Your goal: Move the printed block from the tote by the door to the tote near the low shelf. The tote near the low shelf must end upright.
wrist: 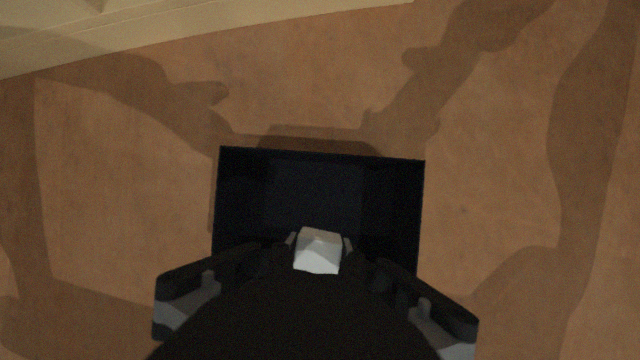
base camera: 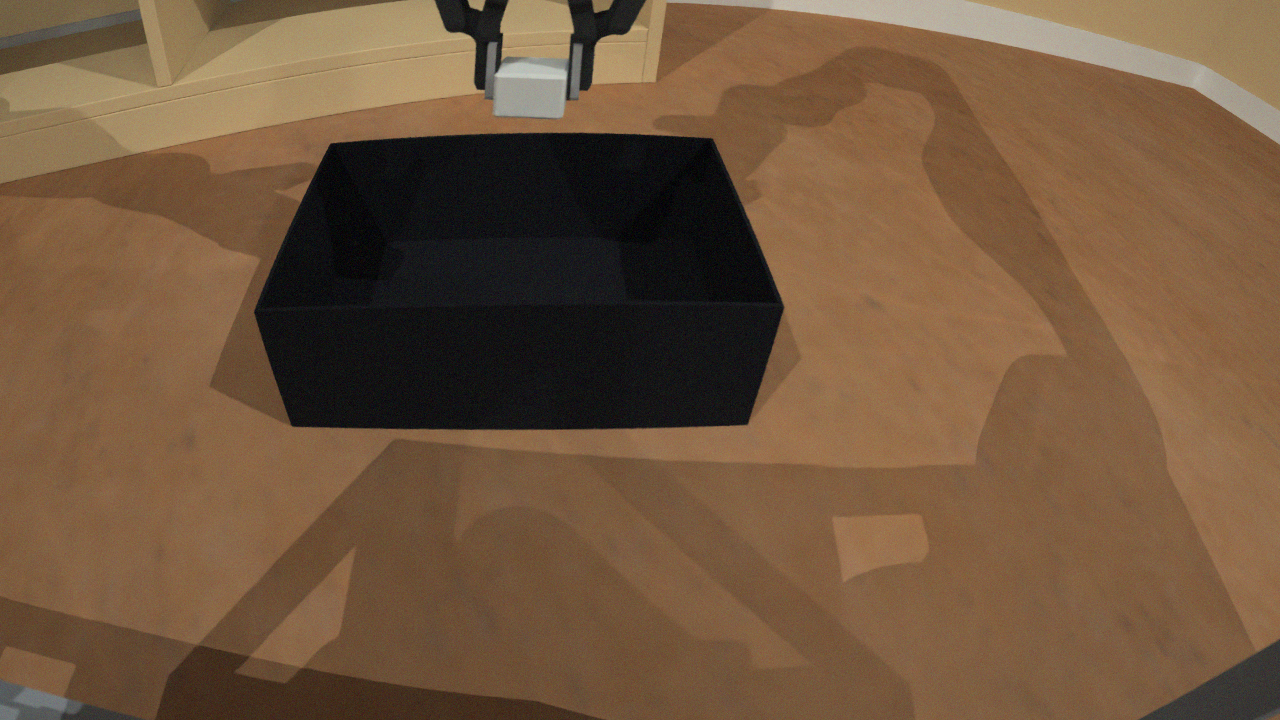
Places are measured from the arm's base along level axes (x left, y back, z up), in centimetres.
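Pixels of known places: gripper, fingertip midpoint: (wrist: 318, 244) (base camera: 531, 95).
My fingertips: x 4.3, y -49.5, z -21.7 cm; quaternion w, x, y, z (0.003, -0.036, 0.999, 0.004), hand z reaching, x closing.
Observation:
Ahead of a thing's pixels: the offset from my fingertips to its top centre. "*": to the spot under its first point. Level surfaces: height alone.
My gripper (base camera: 533, 89) (wrist: 318, 244) is shut on the printed block {dx +0.0, dy +0.3, dz +2.1 cm} (base camera: 529, 93) (wrist: 318, 252), a small pale grey-white block held between the fingertips. The black tote {dx +1.0, dy -0.2, dz -7.9 cm} (base camera: 519, 367) (wrist: 390, 215) stands upright on the floor near the low shelf, its top open. In the base camera view the block is above the level of the tote's far rim; in the wrist view it overlaps the tote's opening. No block shows on the part of the tote's inner floor that is visible. The tote by the door does not show in these views.
The light wooden low shelf {* dx +22.5, dy -36.4, dz -14.8 cm} (base camera: 375, 85) (wrist: 200, 22) stands behind the tote and to its left. A wall with a white skirting board (base camera: 1074, 49) runs along the back right. Shadows of the arm fall across the brown floor {dz -17.9 cm} (base camera: 895, 358) around the tote.

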